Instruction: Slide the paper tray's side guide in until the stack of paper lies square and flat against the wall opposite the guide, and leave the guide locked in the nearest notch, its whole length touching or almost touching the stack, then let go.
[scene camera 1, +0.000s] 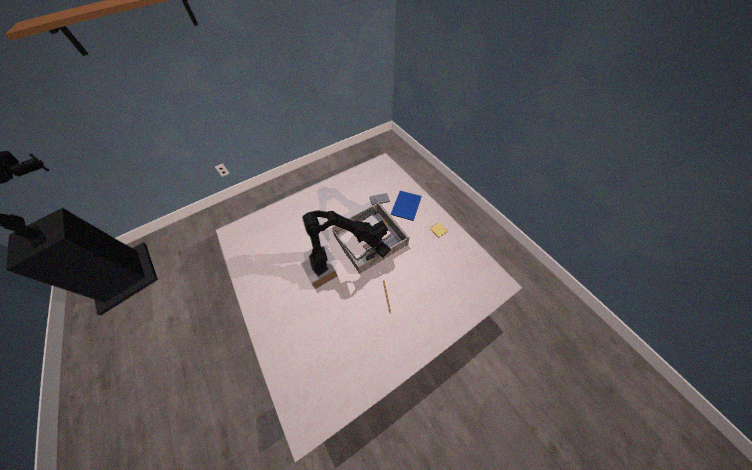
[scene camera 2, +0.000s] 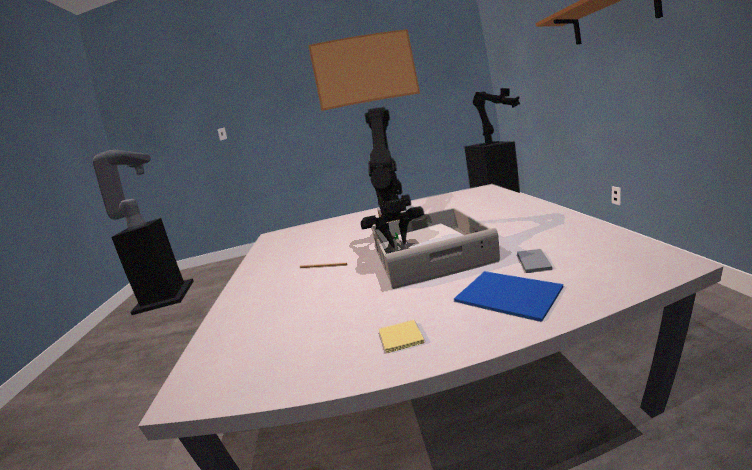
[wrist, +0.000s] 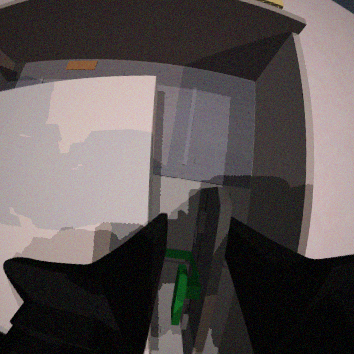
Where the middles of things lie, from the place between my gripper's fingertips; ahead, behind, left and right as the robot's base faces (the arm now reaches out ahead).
Scene:
Now: the white paper stack (scene camera 2: 439, 232) 120 mm to the left of my hand, 30 mm below it and 10 mm behind it. Round my hand: blue book (scene camera 2: 528, 298): 350 mm ahead, 140 mm to the left, 50 mm below.

